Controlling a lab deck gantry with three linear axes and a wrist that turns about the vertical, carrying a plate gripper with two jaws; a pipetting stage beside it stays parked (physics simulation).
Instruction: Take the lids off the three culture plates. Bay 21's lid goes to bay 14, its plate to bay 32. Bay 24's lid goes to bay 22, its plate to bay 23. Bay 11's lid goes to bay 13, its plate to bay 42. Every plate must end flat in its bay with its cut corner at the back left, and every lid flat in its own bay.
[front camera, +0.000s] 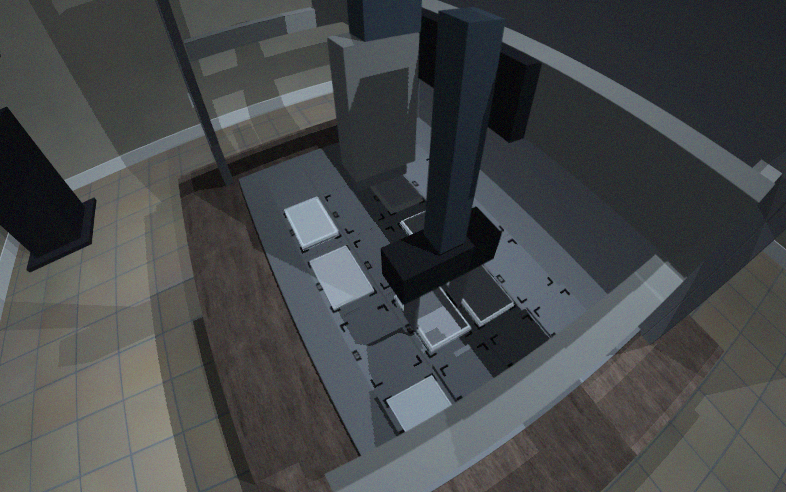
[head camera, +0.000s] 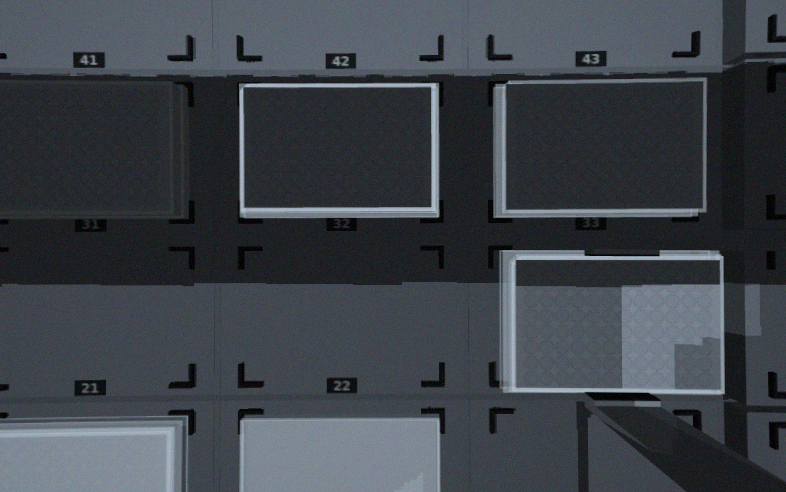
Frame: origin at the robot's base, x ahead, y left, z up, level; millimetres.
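Where they show: gripper, fingertip midpoint: (front camera: 432, 310) (head camera: 615, 323); robot's base at its link origin: (front camera: 285, 214).
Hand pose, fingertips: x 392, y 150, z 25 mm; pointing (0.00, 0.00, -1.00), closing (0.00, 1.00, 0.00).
Things, the pixels of their centre, and the offset from my fingertips.
- pale culture plate at the middle of its body: (head camera: 609, 321) (front camera: 432, 312) dx +0, dy +0, dz -5 mm
- pale piece with layered edges, body centre: (front camera: 310, 220) dx -328, dy -107, dz -12 mm
- flat white lid at the middle of its body: (front camera: 430, 420) dx +164, dy -107, dz -7 mm
- smooth pale piece at the middle of its body: (head camera: 340, 483) (front camera: 340, 276) dx -164, dy -107, dz -21 mm
- dark piece at the middle of its body: (head camera: 80, 150) (front camera: 393, 189) dx -328, dy +107, dz -18 mm
My gripper (front camera: 439, 308) (head camera: 621, 324) is shut on a pale culture plate (front camera: 449, 342) (head camera: 571, 342), with one jaw at its back edge and one at its front edge. The plate seems held slightly above bay 23; wells show in it, and I cannot tell whether a lid is on. A pale piece with layered edges (front camera: 311, 221) (head camera: 81, 464) sits in bay 11. A flat white lid (front camera: 419, 402) lies in bay 14. A plate (head camera: 336, 147) sits in bay 32, partly hidden by my gripper in the front view. Bays 13, 21, 22 and 24 hold no plate or lid.
A smooth pale piece (front camera: 342, 277) (head camera: 342, 458) sits in bay 12. A dark piece (front camera: 397, 194) (head camera: 87, 147) is in bay 31, and a plate (front camera: 487, 298) (head camera: 606, 147) is in bay 33, close behind my gripper. A grey upright block (front camera: 377, 116) stands at the back.
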